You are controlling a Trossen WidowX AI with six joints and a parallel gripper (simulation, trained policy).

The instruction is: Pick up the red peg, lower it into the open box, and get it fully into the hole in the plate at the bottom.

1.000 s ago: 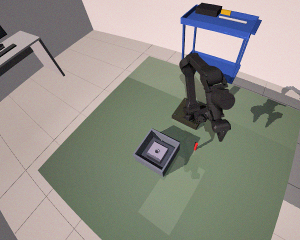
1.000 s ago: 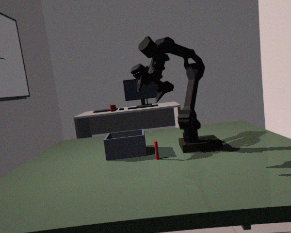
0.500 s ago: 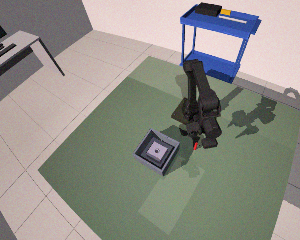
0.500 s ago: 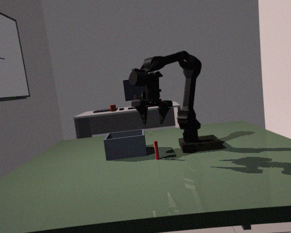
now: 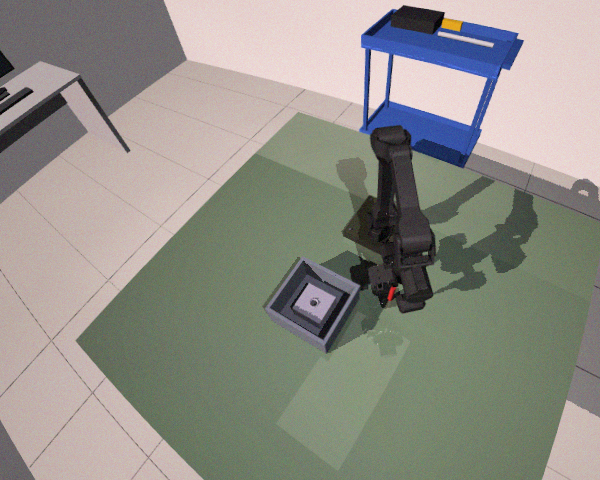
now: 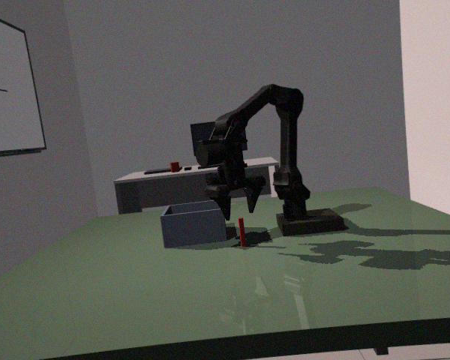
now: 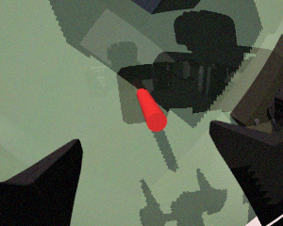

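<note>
My gripper tip is 50 mm above the red peg and 10 mm to the left of it. The rest, counted from my gripper tip: grey box 170 mm to the right, 150 mm ahead, 60 mm below; then light plate 170 mm to the right, 150 mm ahead, 40 mm below.
</note>
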